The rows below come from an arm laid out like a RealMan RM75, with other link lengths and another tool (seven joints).
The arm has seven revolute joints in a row. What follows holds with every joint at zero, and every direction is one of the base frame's. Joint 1 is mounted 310.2 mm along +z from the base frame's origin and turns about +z. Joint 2 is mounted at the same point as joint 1 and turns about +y. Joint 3 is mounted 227.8 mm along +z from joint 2 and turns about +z. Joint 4 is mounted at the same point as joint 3 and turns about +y. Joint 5 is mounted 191.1 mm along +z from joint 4 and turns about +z. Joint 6 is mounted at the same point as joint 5 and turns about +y. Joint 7 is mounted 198.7 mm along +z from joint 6 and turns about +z. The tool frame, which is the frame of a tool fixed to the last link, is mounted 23 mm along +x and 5 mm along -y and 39 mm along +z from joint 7; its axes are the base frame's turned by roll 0, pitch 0.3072 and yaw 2.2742 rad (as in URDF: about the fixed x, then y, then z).
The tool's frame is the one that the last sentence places.
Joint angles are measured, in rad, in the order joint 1, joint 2, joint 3, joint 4, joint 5, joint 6, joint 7. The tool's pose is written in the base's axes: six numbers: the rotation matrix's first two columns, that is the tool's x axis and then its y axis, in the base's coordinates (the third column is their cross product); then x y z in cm. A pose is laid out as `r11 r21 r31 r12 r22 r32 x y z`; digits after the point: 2 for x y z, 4 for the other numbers.
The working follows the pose.
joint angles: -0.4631, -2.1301, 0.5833, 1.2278, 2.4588, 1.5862, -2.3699
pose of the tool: 0.4936 -0.8516 -0.1764 -0.8686 -0.4728 -0.1481 -27.09 36.80 8.55
Where each joint sits with the arm in this pose, in the base's axes (m; each line is computed from the numbers above, not from the rounded line before):
joint 1: 0.0000 0.0000 0.3102
joint 2: 0.0000 0.0000 0.3102
joint 3: -0.1728 0.0863 0.1893
joint 4: -0.1728 0.0863 0.1893
joint 5: -0.2485 0.2349 0.2826
joint 6: -0.2485 0.2349 0.2826
joint 7: -0.2701 0.3289 0.1088
the tool: -0.2709 0.3680 0.0855

